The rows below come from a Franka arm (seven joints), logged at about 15 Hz.
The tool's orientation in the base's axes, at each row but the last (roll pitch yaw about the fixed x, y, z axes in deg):
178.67, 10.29, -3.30
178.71, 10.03, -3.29
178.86, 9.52, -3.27
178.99, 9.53, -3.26
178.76, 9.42, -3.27
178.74, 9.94, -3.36
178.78, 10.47, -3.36
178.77, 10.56, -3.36
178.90, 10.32, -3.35
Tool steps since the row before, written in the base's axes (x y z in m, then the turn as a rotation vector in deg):
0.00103, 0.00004, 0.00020, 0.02, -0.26, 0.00
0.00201, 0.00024, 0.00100, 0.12, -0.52, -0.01
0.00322, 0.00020, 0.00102, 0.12, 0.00, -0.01
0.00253, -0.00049, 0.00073, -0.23, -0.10, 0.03
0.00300, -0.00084, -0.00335, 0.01, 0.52, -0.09
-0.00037, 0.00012, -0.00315, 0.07, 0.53, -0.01
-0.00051, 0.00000, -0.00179, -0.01, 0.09, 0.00
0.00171, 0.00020, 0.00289, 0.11, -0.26, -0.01
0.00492, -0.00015, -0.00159, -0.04, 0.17, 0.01
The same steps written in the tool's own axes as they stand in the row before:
0.00097, -0.00009, -0.00038, 0.03, 0.26, 0.00
0.00179, -0.00032, -0.00134, 0.15, 0.51, 0.00
0.00299, -0.00035, -0.00154, 0.12, -0.01, -0.01
0.00240, 0.00037, -0.00114, -0.23, 0.11, 0.01
0.00355, 0.00061, 0.00282, 0.00, -0.52, 0.08
0.00017, -0.00017, 0.00316, 0.04, -0.53, -0.01
-0.00018, -0.00001, 0.00185, -0.02, -0.09, 0.00
0.00114, -0.00023, -0.00316, 0.12, 0.25, -0.01
0.00513, -0.00015, 0.00068, -0.05, -0.17, 0.00

